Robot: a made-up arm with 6 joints.
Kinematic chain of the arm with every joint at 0, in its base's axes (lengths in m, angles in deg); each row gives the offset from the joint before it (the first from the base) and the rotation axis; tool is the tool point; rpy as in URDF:
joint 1: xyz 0 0 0.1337 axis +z
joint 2: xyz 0 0 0 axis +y
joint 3: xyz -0.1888 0 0.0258 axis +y
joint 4: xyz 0.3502 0 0.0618 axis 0.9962 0 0.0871
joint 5: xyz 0 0 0 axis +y
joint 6: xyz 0.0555 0 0.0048 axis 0.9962 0 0.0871
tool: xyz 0 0 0 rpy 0 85 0
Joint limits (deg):
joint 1: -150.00..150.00
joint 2: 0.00..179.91
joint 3: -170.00..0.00
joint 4: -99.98..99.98
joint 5: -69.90..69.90
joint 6: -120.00..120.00
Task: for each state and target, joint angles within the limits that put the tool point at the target. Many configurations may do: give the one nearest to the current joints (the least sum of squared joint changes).
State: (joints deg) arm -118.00 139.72 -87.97 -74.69 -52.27 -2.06
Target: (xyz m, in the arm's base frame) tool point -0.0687 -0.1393 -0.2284
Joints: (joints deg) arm -131.32 163.29 -56.81 -76.93 -48.13 -2.06
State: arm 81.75 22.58 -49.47 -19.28 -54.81 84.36
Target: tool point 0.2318 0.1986 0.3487
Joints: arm 38.76 53.95 -45.47 -13.66 -47.78 84.36
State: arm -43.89 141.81 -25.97 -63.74 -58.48 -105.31
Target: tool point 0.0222 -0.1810 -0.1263
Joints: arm -94.78 129.34 -31.87 -56.51 -53.24 -105.31
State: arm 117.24 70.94 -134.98 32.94 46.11 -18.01
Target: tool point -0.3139 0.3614 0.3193
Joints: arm 128.34 109.35 -107.27 32.23 47.86 -18.01
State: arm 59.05 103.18 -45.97 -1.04 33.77 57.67
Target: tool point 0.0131 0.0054 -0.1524
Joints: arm 52.65 146.84 -28.10 -13.65 32.83 57.67
